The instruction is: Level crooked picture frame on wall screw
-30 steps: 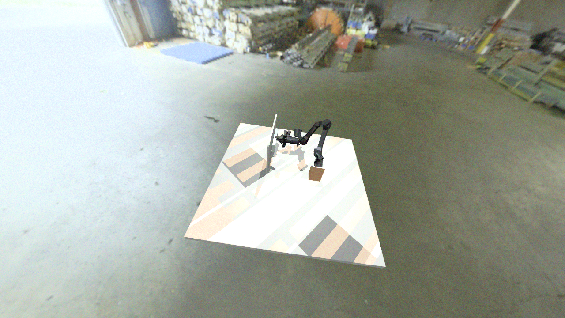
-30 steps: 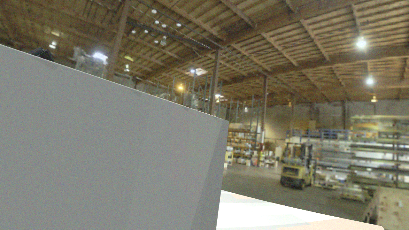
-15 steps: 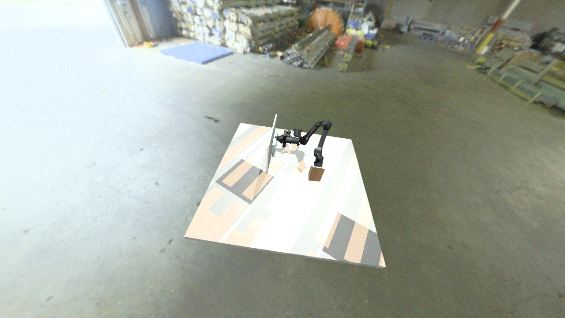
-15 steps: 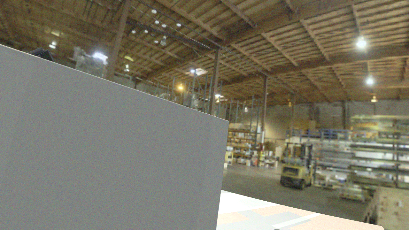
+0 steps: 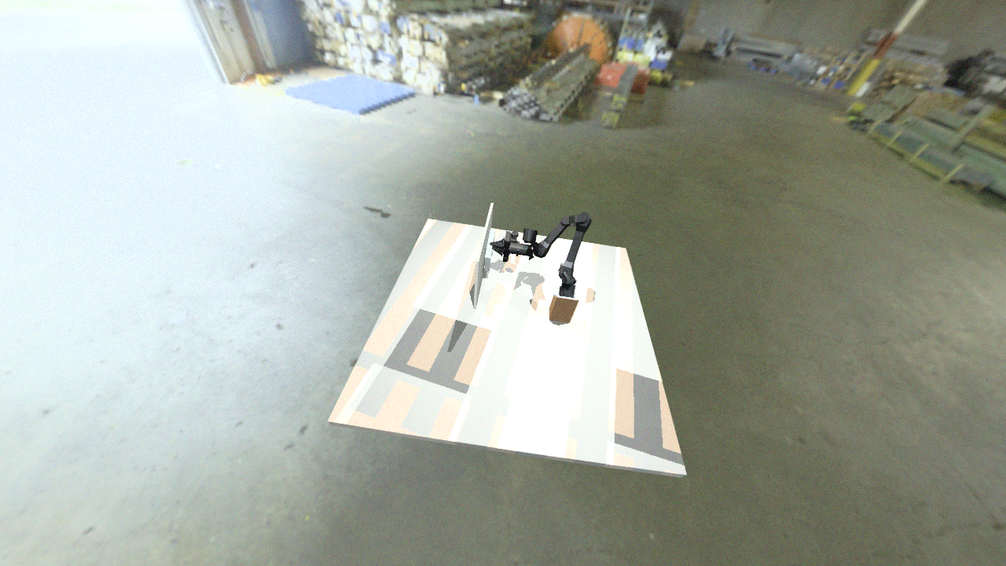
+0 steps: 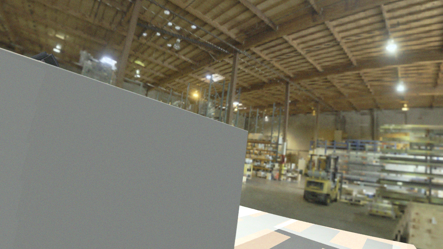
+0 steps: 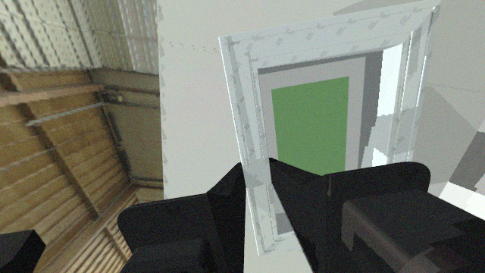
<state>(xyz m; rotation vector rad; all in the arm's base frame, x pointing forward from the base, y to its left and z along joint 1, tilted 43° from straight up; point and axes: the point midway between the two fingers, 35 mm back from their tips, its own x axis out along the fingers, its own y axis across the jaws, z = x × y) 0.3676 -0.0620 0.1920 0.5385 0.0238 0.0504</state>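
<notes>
Now: gripper tip 10 mm short of the picture frame, 20 mm to the left of it and 50 mm above it. The rest, counted from my gripper tip: wall panel: 20 mm ahead, 10 mm to the right, 70 mm below.
</notes>
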